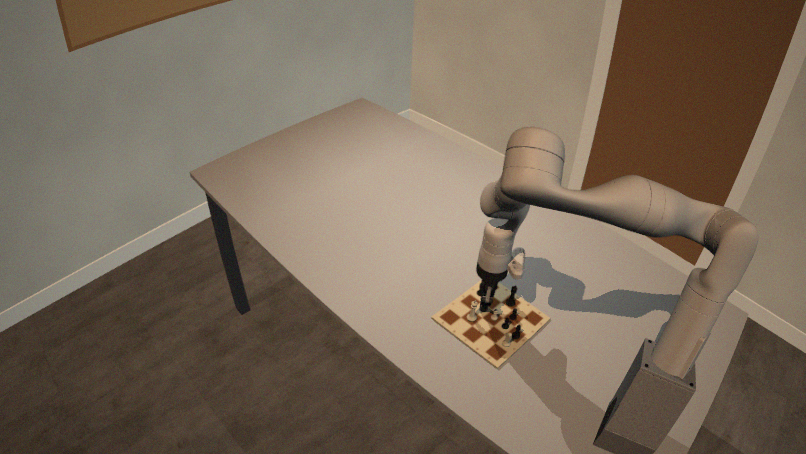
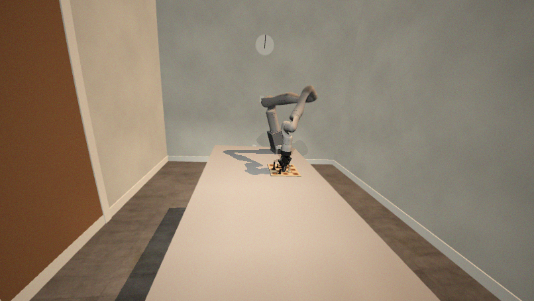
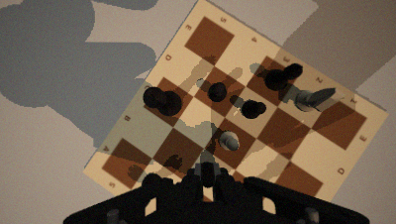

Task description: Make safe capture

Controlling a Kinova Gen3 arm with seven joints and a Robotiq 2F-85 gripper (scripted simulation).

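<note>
The white pawn is 40 mm behind my hand and 10 mm below it. Also, from my hand: small chessboard 40 mm behind, 30 mm below; white piece 40 mm to the left, 10 mm above; tall black piece 30 mm behind, 70 mm to the right, 10 mm above.
</note>
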